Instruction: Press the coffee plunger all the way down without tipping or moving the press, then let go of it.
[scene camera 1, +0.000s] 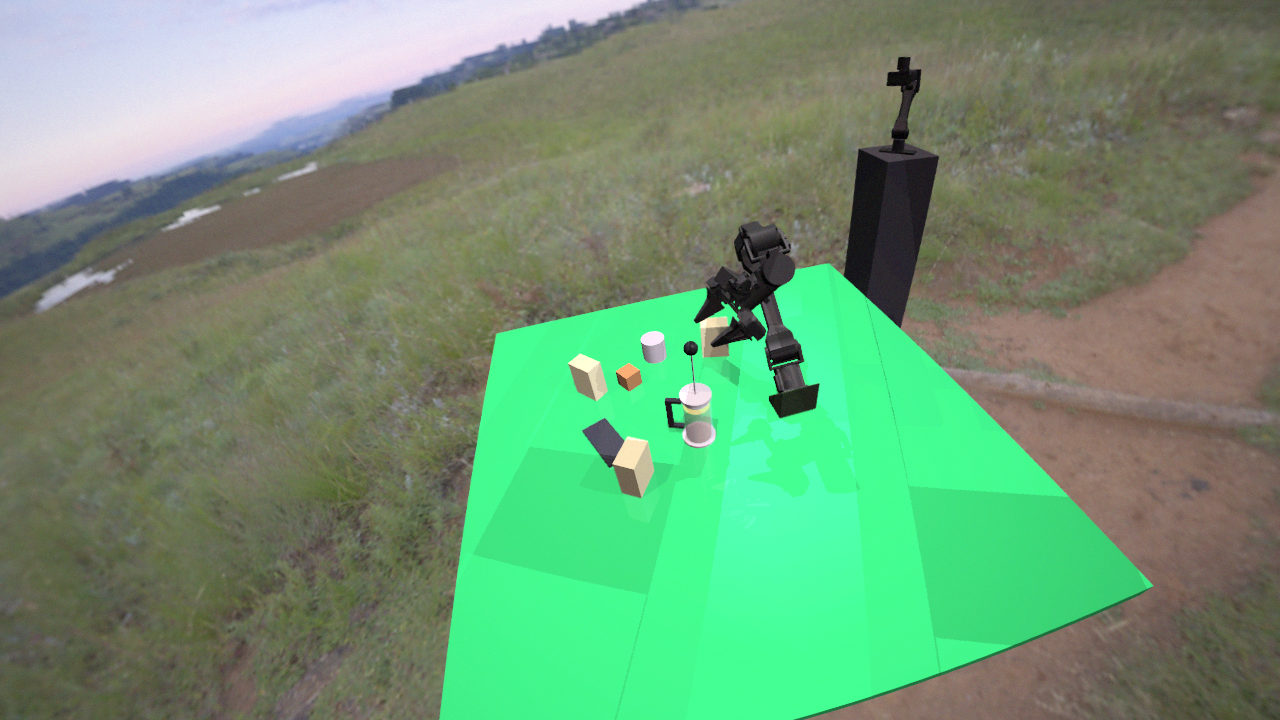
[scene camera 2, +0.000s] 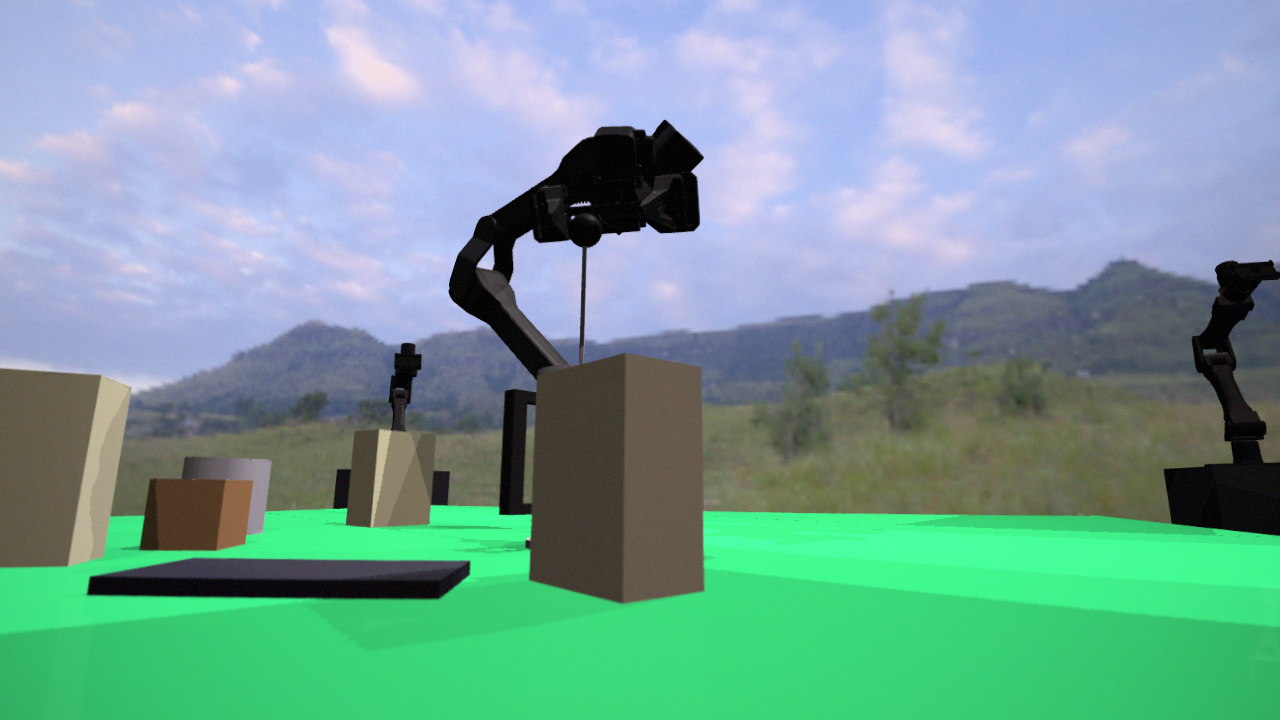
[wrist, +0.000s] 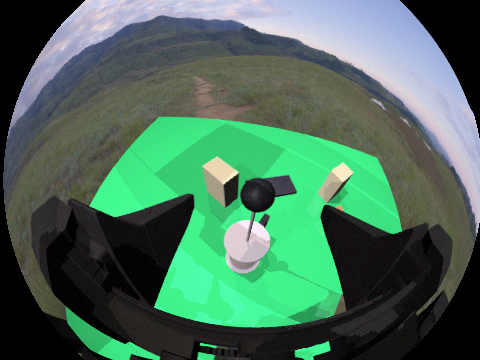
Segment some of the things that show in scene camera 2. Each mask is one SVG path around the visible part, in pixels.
My gripper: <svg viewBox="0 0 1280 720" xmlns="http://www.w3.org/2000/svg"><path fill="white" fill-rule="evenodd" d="M697 176L693 172L656 176L653 191L648 196L643 188L641 171L647 171L647 165L653 165L655 162L656 138L653 135L647 135L645 129L634 129L630 126L600 127L590 142L593 159L593 177L589 177L589 188L593 189L593 194L568 196L565 184L532 187L528 192L528 205L533 238L538 243L570 240L568 225L571 221L571 216L576 216L580 213L589 213L597 217L602 226L602 234L640 231L641 227L646 227L646 223L659 233L695 231L700 225Z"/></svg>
A tan block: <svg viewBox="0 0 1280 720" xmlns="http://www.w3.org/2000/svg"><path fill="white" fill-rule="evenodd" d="M538 375L536 383L529 580L621 604L705 591L702 367L623 353Z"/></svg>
A coffee press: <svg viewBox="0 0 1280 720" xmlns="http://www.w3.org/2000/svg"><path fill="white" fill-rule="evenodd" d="M531 537L526 538L525 547L530 549ZM506 390L504 394L499 515L531 515L531 503L523 503L527 404L536 405L536 392L517 389ZM589 213L580 213L574 216L568 225L568 234L571 241L575 245L582 247L579 364L543 367L538 369L537 376L584 364L587 248L597 244L602 236L600 221Z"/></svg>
An orange cube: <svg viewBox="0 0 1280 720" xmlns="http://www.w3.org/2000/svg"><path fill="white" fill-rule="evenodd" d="M150 478L139 546L140 550L218 551L245 545L253 481Z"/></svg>
